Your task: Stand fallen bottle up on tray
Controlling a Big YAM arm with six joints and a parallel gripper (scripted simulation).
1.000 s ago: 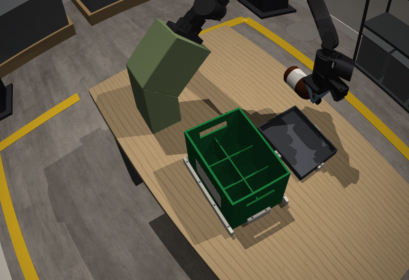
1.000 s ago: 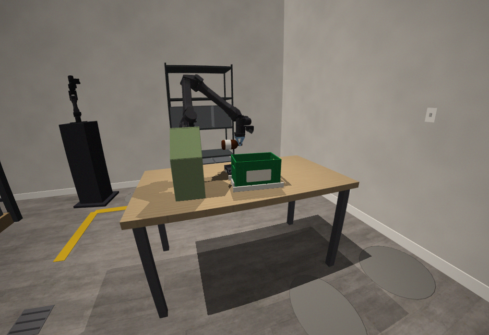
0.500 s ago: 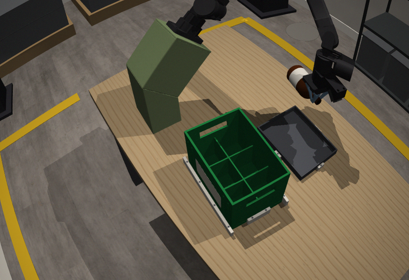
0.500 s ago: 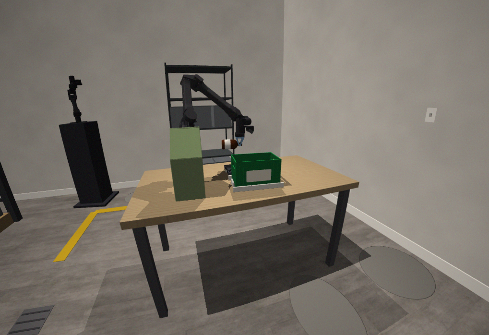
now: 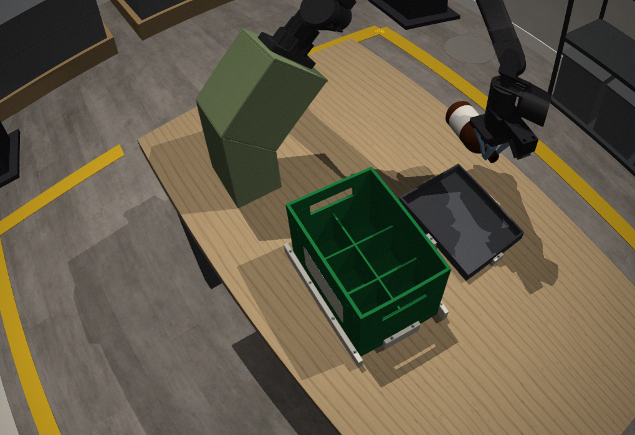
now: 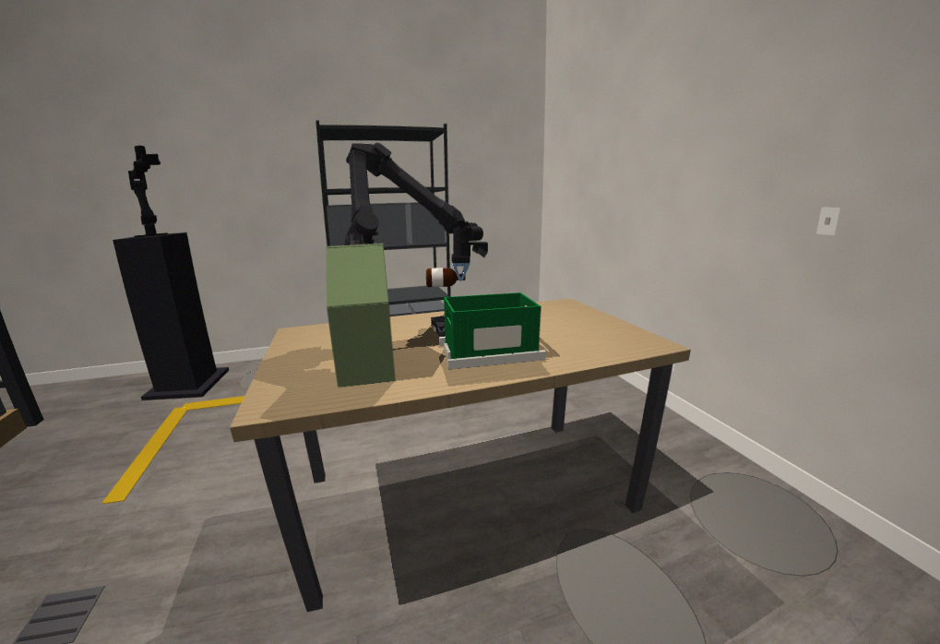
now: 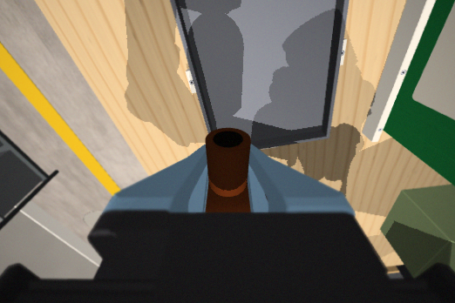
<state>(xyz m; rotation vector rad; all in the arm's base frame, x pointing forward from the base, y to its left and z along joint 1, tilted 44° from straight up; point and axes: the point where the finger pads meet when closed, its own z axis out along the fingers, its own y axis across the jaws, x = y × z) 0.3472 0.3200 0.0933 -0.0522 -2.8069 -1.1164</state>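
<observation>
Right now the brown bottle is 6 cm behind my hand. Round my hand: dark grey tray 1 cm ahead, 5 cm to the right, 18 cm below; then green crate 5 cm ahead, 33 cm to the right, 11 cm below.
</observation>
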